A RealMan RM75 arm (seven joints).
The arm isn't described. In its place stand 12 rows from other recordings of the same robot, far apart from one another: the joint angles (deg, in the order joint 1, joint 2, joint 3, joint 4, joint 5, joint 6, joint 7), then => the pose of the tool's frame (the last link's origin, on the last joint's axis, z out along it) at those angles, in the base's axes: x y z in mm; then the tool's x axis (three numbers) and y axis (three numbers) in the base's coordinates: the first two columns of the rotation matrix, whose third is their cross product.
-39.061, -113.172, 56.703, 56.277, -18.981, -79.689, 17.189 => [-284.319 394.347 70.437 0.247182 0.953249 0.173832 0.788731 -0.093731 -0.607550]
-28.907, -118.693, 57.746, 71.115, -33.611, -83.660, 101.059 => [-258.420 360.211 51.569 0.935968 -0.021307 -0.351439 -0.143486 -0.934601 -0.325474]
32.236, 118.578, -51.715, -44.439, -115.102, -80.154, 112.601 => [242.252 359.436 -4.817 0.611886 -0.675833 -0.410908 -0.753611 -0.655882 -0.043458]
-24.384, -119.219, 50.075, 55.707, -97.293, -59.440, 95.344 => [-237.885 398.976 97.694 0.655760 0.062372 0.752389 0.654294 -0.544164 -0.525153]
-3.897, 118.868, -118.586, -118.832, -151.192, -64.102, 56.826 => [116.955 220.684 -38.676 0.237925 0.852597 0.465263 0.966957 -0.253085 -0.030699]
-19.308, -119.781, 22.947, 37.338, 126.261, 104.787, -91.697 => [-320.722 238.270 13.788 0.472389 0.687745 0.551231 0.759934 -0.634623 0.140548]
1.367, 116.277, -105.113, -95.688, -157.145, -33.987, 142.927 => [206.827 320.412 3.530 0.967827 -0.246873 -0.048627 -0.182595 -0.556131 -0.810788]
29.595, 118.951, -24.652, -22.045, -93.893, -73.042, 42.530 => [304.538 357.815 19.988 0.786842 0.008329 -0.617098 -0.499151 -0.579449 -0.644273]
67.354, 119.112, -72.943, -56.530, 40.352, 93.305, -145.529 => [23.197 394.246 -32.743 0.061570 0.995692 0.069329 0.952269 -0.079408 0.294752]
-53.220, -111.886, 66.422, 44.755, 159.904, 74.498, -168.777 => [-213.076 443.039 35.138 0.370674 0.925078 0.082655 0.726454 -0.233332 -0.646391]
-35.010, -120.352, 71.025, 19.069, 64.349, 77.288, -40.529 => [-199.504 347.537 -59.298 0.726800 -0.122365 0.675862 0.219373 -0.891108 -0.397242]
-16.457, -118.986, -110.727, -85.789, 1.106, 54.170, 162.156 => [-303.122 366.581 139.612 0.346873 0.579369 0.737570 0.656404 0.411751 -0.632136]
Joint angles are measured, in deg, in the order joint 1, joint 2, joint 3, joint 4, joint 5, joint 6, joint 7. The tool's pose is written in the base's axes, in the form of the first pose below.
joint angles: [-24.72, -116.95, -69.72, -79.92, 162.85, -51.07, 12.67]
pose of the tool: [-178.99 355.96 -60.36 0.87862 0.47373 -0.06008 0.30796 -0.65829 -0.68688]
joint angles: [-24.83, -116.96, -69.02, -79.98, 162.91, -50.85, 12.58]
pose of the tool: [-176.97 354.69 -62.91 0.88330 0.46430 -0.06485 0.30000 -0.66610 -0.68287]
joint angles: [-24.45, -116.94, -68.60, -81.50, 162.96, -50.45, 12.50]
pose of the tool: [-170.09 353.42 -62.21 0.89448 0.44430 -0.05003 0.29453 -0.66973 -0.68170]
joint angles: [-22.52, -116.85, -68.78, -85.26, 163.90, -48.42, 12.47]
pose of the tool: [-158.95 352.88 -53.53 0.91620 0.40070 0.00358 0.28887 -0.65427 -0.69892]
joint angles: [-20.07, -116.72, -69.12, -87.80, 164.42, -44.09, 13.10]
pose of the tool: [-152.64 353.42 -44.36 0.93477 0.34860 0.06846 0.28793 -0.63054 -0.72077]
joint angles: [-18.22, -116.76, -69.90, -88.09, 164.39, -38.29, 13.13]
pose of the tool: [-151.05 357.39 -36.60 0.94007 0.30836 0.14553 0.30993 -0.59483 -0.74170]
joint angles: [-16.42, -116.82, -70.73, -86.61, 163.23, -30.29, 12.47]
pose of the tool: [-153.84 362.53 -29.99 0.92909 0.27317 0.24934 0.36335 -0.54822 -0.75328]
